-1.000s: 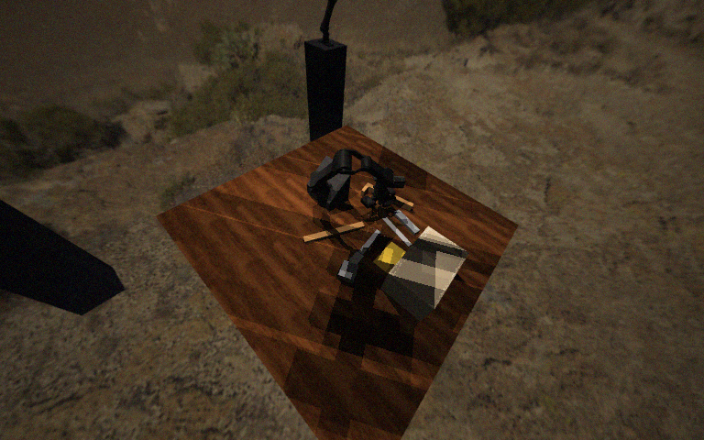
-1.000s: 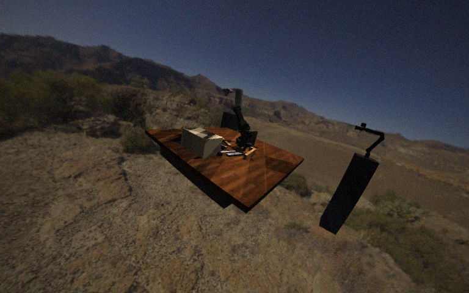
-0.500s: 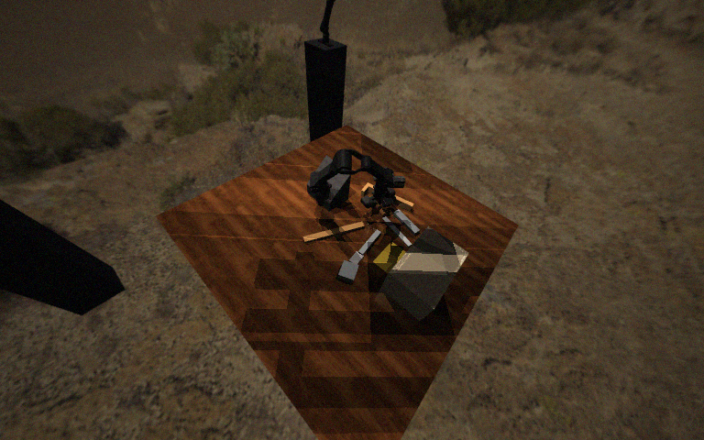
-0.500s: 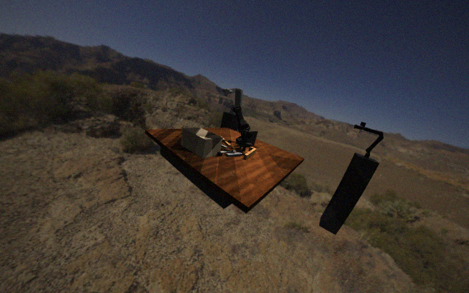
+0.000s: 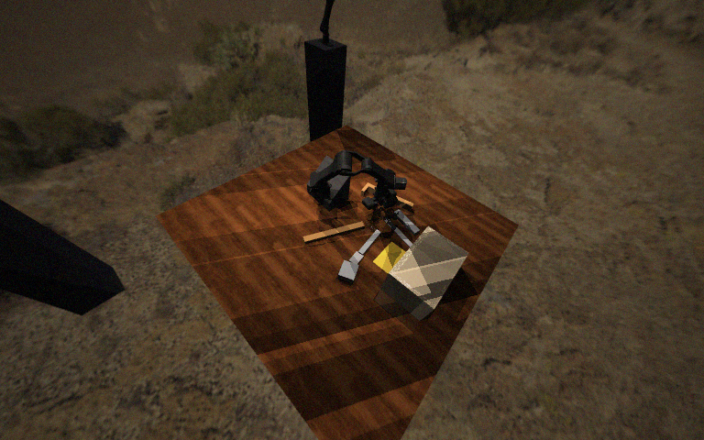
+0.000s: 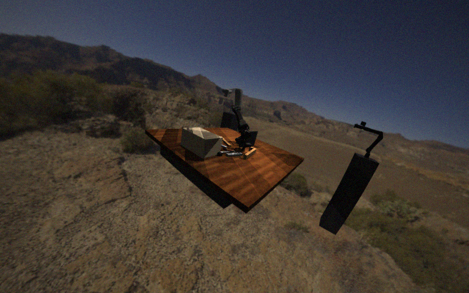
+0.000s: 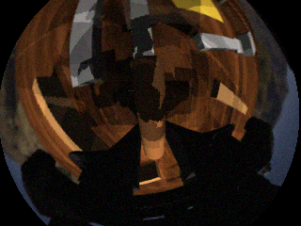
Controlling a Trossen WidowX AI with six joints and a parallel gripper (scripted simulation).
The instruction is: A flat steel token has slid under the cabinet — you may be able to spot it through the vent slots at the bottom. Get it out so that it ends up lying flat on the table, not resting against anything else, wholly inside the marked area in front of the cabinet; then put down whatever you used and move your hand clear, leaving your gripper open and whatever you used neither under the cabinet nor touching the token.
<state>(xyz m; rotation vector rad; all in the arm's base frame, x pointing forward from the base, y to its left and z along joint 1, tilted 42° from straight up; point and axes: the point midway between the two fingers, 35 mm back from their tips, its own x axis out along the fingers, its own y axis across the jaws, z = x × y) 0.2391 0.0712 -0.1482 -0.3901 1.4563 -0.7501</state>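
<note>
The grey bar is 160 mm ahead of my gripper tip and 40 mm to the left of it. The rest, counted from my gripper tip: wooden stick 50 mm behind, 270 mm to the right; grey block 140 mm ahead, 380 mm to the right, 10 mm above; grey scraper 110 mm ahead, 240 mm to the right.
</note>
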